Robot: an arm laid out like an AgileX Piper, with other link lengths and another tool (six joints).
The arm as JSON. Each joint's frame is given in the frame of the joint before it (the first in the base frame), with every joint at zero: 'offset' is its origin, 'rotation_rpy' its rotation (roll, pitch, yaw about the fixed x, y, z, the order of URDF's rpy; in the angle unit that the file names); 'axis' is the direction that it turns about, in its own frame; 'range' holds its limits. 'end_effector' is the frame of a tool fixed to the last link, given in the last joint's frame.
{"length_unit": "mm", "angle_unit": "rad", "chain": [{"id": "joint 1", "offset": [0.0, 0.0, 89.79], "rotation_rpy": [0.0, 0.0, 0.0], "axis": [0.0, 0.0, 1.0], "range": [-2.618, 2.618]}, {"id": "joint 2", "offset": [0.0, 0.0, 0.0], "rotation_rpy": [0.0, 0.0, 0.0], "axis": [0.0, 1.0, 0.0], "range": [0.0, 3.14]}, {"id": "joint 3", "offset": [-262.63, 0.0, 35.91], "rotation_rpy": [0.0, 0.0, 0.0], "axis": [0.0, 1.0, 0.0], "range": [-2.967, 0.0]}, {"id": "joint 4", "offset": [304.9, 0.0, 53.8], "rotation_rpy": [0.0, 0.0, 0.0], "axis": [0.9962, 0.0, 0.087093], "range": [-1.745, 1.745]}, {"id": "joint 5", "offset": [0.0, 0.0, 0.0], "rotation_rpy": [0.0, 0.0, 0.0], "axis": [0.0, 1.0, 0.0], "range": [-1.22, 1.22]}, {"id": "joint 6", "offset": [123.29, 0.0, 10.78], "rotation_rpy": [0.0, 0.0, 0.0], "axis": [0.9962, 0.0, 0.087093], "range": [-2.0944, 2.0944]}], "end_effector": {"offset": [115.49, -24.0, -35.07], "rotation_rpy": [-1.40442, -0.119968, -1.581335]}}
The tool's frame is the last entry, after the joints.
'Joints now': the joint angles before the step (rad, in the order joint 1, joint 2, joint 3, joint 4, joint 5, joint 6). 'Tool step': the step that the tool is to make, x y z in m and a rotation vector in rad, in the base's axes. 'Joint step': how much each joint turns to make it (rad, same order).
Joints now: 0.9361 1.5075 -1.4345 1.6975 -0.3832 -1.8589
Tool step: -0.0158 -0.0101 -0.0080 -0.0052 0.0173 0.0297
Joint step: 0.0001 -0.0775 0.0921 0.0213 0.0293 -0.0110
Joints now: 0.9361 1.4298 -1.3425 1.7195 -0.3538 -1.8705
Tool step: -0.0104 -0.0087 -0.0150 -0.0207 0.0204 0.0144
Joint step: -0.0001 -0.0518 0.0781 0.0169 0.0140 -0.0138
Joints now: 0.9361 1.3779 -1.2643 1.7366 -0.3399 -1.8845
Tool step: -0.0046 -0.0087 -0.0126 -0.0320 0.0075 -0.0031
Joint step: -0.0001 -0.0299 0.0530 0.0052 -0.0047 -0.0192
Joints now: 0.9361 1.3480 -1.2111 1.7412 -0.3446 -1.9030
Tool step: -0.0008 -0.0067 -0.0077 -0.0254 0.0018 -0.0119
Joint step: 0.0000 -0.0125 0.0269 0.0003 -0.0137 -0.0141
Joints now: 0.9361 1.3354 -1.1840 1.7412 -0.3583 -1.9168
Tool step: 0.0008 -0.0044 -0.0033 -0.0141 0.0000 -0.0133
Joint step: 0.0000 -0.0032 0.0092 0.0002 -0.0146 -0.0082
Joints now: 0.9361 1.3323 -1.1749 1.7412 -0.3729 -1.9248
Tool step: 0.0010 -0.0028 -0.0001 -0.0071 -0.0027 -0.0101
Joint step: 0.0000 -0.0008 0.0008 0.0002 -0.0111 -0.0063
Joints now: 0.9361 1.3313 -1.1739 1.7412 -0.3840 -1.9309
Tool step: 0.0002 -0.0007 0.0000 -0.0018 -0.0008 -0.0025
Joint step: 0.0001 -0.0003 0.0003 -0.0003 -0.0029 -0.0013
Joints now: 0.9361 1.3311 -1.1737 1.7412 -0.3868 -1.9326
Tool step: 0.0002 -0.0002 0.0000 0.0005 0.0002 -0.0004
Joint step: -0.0008 -0.0001 0.0001 -0.0001 0.0005 0.0006
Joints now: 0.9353 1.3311 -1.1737 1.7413 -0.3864 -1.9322
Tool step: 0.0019 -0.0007 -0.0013 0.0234 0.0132 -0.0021
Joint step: -0.0114 0.0002 0.0019 -0.0035 0.0130 0.0295
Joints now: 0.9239 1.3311 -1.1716 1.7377 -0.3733 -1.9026
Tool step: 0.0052 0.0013 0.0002 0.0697 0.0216 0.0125
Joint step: -0.0352 0.0002 0.0061 -0.0560 0.0583 0.1192
